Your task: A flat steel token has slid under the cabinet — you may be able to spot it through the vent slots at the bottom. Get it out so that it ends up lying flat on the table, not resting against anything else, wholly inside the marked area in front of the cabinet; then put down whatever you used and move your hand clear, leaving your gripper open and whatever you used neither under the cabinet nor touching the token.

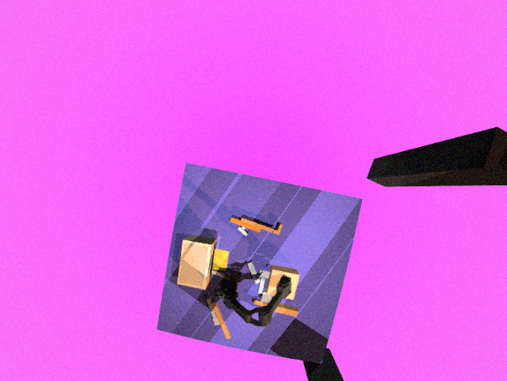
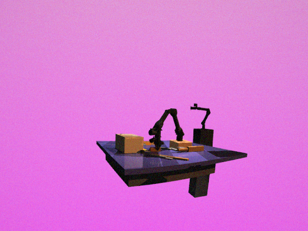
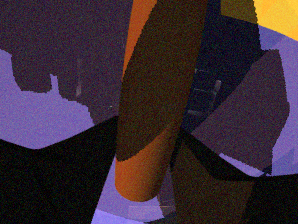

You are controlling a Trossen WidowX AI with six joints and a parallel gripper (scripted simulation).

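Now: gripper tip 11 cm past the grey bar and 10 cm to the left of it. Round my gripper tip: orange stick (3 cm behind, 34 cm to the left); then small white piece (8 cm ahead, 35 cm to the right); then orange block (33 cm behind, 7 cm to the left, 2 cm above).
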